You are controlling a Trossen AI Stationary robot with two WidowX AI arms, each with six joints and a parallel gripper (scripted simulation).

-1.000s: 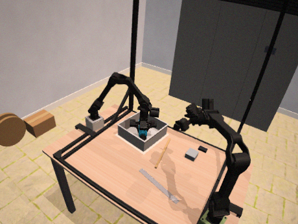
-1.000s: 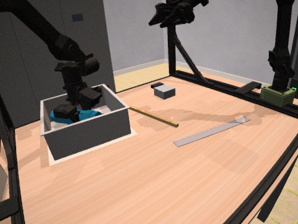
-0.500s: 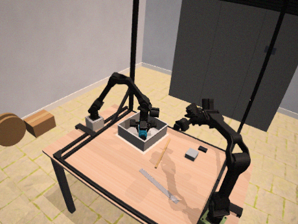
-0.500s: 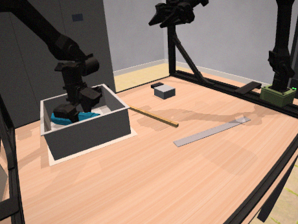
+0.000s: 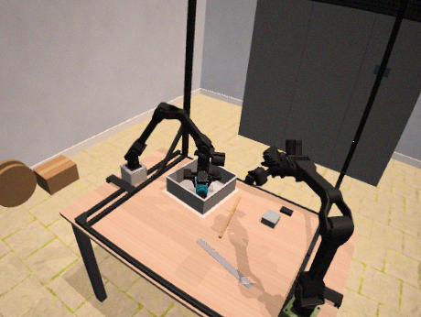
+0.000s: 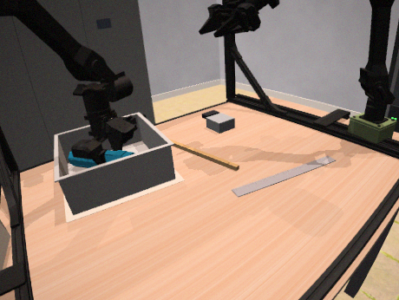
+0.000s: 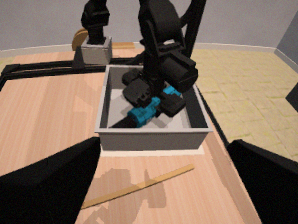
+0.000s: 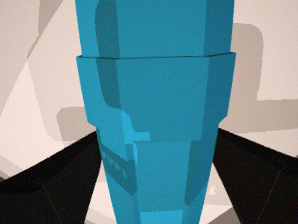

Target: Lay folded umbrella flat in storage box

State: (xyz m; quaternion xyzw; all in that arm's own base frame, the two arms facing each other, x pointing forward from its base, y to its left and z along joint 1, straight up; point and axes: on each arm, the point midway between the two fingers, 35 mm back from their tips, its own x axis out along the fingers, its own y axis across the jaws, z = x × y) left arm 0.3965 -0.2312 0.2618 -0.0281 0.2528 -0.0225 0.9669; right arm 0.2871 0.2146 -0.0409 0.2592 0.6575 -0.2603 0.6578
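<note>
My right gripper is now 1 cm above the grey storage box. Round my right hand: thin wooden stick: 22 cm to the left, 5 cm below, 2 cm ahead; then grey block: 37 cm to the left, 10 cm behind, 4 cm below; then folded umbrella: 2 cm below.
</note>
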